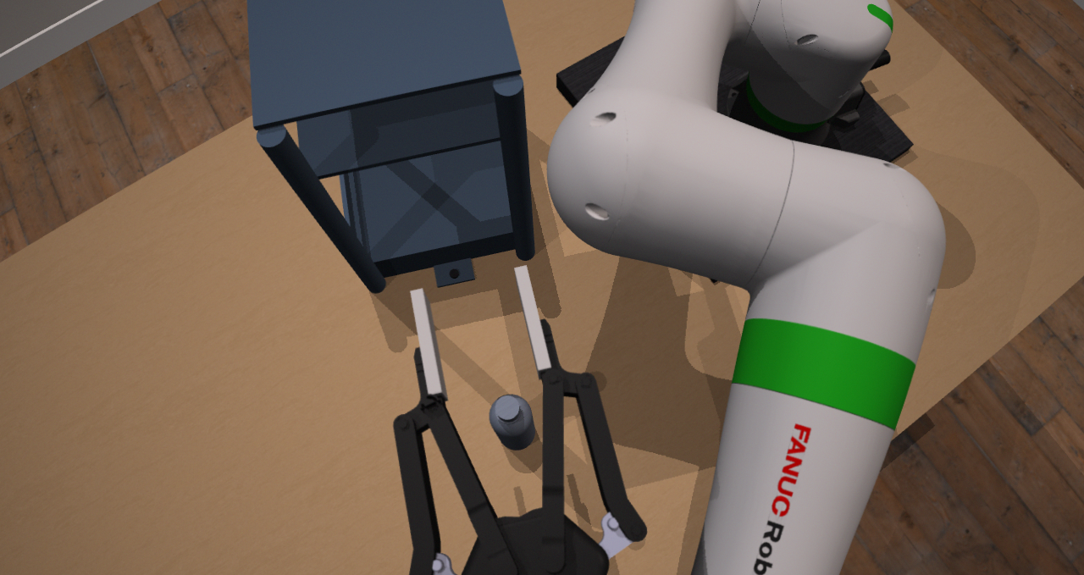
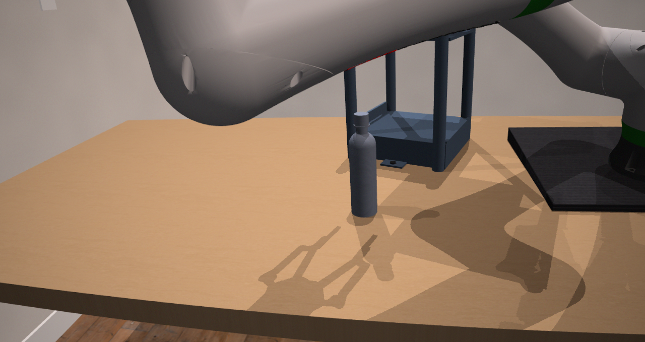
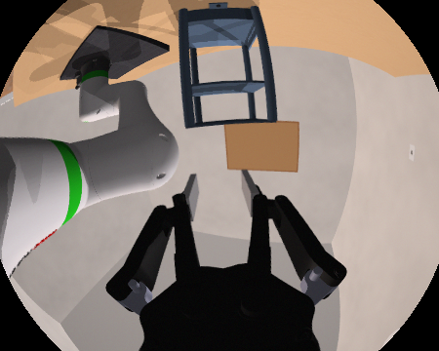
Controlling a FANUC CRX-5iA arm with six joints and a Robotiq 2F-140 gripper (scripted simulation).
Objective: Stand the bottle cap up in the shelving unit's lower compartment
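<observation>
Now: the grey bottle 32 cm below my hand. The rest, counted from my hand: shelving unit (2 cm behind, 34 cm to the right, 25 cm below).
</observation>
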